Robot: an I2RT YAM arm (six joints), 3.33 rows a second.
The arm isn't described. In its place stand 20 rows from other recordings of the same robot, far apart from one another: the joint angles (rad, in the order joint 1, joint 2, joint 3, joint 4, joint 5, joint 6), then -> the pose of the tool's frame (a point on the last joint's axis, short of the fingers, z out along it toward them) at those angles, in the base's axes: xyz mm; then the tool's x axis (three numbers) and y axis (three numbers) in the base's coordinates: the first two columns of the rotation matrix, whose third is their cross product.
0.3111, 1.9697, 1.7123, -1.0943, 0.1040, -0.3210 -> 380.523, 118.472, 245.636, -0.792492, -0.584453, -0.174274, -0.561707, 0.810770, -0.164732
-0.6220, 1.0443, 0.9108, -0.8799, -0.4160, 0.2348 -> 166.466, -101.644, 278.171, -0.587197, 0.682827, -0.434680, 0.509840, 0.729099, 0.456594
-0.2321, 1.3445, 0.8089, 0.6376, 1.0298, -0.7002 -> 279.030, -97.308, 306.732, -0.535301, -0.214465, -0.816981, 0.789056, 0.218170, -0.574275
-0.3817, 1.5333, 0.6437, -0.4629, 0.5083, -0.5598 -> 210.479, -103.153, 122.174, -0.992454, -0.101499, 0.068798, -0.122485, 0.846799, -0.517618
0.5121, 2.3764, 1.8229, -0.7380, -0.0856, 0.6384 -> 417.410, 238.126, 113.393, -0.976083, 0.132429, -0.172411, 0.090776, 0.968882, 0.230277
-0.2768, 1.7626, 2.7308, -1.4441, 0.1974, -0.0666 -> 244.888, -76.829, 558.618, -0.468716, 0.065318, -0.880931, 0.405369, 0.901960, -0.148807
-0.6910, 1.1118, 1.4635, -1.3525, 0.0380, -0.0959 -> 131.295, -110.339, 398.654, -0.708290, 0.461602, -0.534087, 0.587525, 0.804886, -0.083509
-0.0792, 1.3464, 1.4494, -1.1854, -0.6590, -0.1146 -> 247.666, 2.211, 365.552, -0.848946, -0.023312, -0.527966, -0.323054, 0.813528, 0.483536
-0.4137, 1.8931, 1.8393, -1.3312, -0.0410, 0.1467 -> 340.962, -148.101, 302.962, -0.832516, 0.525013, -0.176857, 0.522029, 0.850304, 0.066853
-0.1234, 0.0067, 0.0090, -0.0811, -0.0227, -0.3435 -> 109.378, -12.752, 167.207, -0.107437, -0.325952, -0.939262, 0.068413, 0.940067, -0.334057
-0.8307, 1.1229, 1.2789, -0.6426, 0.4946, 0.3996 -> 143.621, -182.320, 399.541, 0.072428, 0.428473, -0.900647, 0.982053, 0.127032, 0.139408
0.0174, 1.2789, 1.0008, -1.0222, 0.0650, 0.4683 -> 225.359, 1.609, 251.227, -0.859764, 0.435524, -0.266693, 0.434884, 0.898155, 0.064757
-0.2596, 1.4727, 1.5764, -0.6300, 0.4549, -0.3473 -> 308.407, -98.094, 408.033, -0.659977, -0.141062, -0.737924, 0.396836, 0.768559, -0.501835
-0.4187, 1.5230, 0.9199, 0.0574, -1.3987, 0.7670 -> 298.997, -94.667, 246.080, -0.827033, 0.498120, -0.260561, -0.174757, 0.212725, 0.961357
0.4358, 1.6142, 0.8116, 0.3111, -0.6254, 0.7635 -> 295.367, 160.531, 194.203, -0.869239, 0.213611, -0.445863, -0.289417, 0.511304, 0.809201
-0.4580, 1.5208, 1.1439, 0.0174, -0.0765, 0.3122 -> 323.372, -156.376, 304.269, -0.184592, 0.432441, -0.882565, 0.455407, 0.833408, 0.313105
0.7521, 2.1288, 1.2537, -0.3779, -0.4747, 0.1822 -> 277.981, 282.341, 87.475, -0.811205, -0.538215, -0.228630, -0.574456, 0.660391, 0.483616
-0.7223, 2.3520, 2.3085, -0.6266, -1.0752, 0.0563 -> 414.256, -323.280, 293.775, -0.476655, 0.455669, -0.751775, -0.176356, 0.788224, 0.589578
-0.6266, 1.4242, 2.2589, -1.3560, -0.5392, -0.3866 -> 166.345, -97.855, 544.455, -0.427368, -0.090048, -0.899582, -0.020085, 0.995727, -0.090130
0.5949, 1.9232, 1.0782, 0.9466, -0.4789, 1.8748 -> 341.685, 251.018, 228.558, -0.861979, 0.439180, 0.253205, 0.182390, -0.197356, 0.963216
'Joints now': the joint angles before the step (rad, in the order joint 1, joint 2, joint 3, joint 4, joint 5, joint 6). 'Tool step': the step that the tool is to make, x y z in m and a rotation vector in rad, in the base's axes. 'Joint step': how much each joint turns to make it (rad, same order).
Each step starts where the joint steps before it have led.
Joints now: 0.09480, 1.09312, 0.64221, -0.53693, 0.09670, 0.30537
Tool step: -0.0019, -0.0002, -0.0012, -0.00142, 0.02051, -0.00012
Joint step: -0.00018, -0.00011, 0.00003, -0.02072, -0.00047, 0.00024
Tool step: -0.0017, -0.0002, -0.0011, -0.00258, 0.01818, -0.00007
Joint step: -0.00006, 0.00002, -0.00019, -0.01809, 0.00073, -0.00044
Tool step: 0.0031, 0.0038, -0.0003, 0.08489, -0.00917, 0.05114
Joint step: 0.00003, 0.00963, 0.00029, 0.02648, -0.09802, 0.00041
